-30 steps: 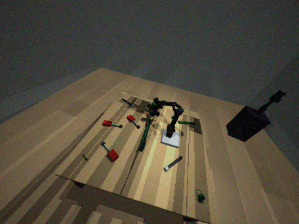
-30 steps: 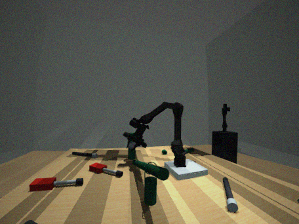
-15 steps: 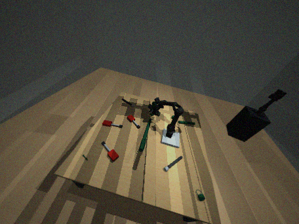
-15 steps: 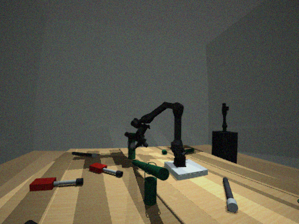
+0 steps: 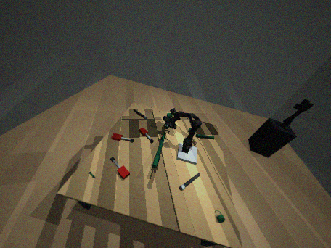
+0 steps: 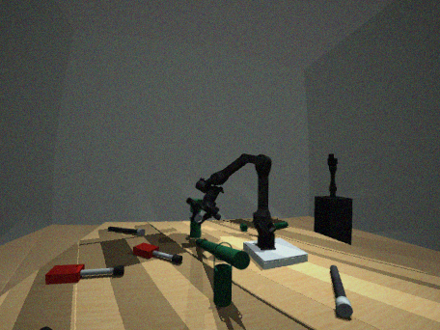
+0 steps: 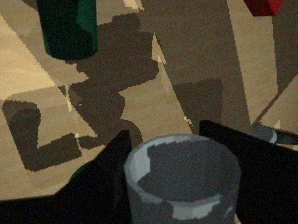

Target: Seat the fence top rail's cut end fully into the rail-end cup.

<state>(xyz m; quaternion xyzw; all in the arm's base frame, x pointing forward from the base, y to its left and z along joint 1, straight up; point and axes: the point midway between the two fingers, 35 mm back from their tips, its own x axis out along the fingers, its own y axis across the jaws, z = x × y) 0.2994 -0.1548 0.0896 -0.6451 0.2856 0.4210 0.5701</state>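
My gripper tip is now 10 mm past the grey rail-end cup, 30 mm to the left of it and 30 mm below it. Also, from my gripper tip: short green post 110 mm behind, 430 mm to the left, 10 mm above.
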